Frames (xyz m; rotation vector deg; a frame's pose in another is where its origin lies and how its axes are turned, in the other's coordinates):
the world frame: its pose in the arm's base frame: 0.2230 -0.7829 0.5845 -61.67 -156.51 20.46
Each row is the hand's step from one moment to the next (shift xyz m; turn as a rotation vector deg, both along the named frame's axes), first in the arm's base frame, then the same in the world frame.
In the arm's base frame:
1: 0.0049 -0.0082 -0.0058 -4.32 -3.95 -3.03
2: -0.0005 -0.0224 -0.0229 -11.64 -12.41 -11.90
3: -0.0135 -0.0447 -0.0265 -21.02 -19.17 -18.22
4: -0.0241 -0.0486 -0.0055 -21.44 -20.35 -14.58
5: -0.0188 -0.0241 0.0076 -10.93 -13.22 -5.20
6: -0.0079 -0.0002 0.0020 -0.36 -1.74 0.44
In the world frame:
1: -0.0097 -0.0010 0.0055 0.14 -4.71 4.61
2: -0.0169 -0.0096 0.0254 -1.13 -12.87 16.25
3: -0.0232 -0.0327 0.0357 0.45 -21.89 25.73
4: -0.0166 -0.0484 0.0189 0.24 -24.04 22.55
5: -0.0024 -0.0314 0.0013 -1.65 -14.91 9.80
6: 0.0057 -0.0058 0.0001 -0.90 -1.59 -0.06

